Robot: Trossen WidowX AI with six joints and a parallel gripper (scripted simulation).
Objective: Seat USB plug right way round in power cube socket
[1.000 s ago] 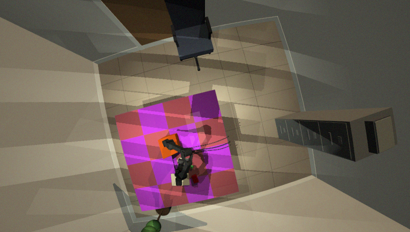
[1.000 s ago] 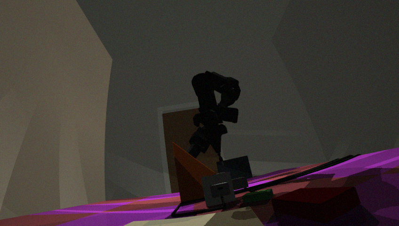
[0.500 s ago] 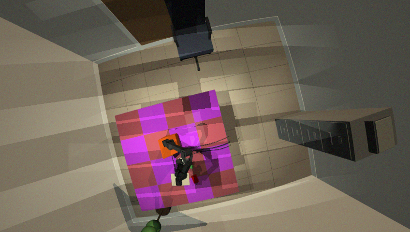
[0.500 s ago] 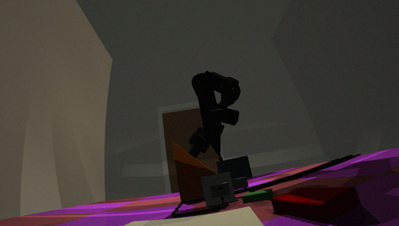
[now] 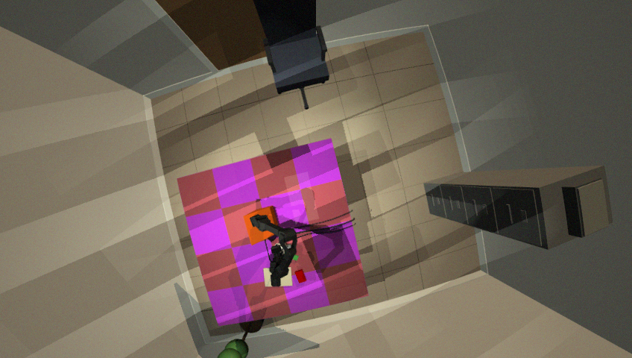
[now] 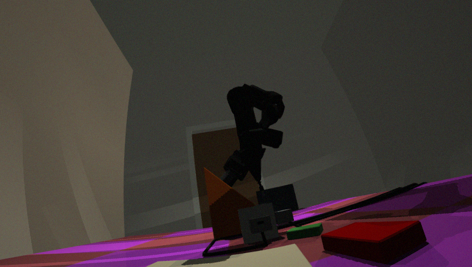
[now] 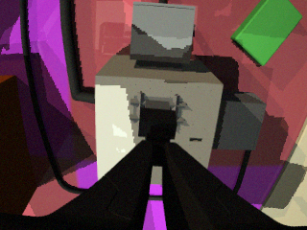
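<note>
My gripper tip is now 2 cm above the dark USB plug. From my gripper tip the other things lie so: pale sheet (22 cm ahead, 14 cm to the right, 13 cm below); then green block (10 cm ahead, 4 cm to the left, 13 cm below); then USB socket (1 cm to the right, 7 cm below).
</note>
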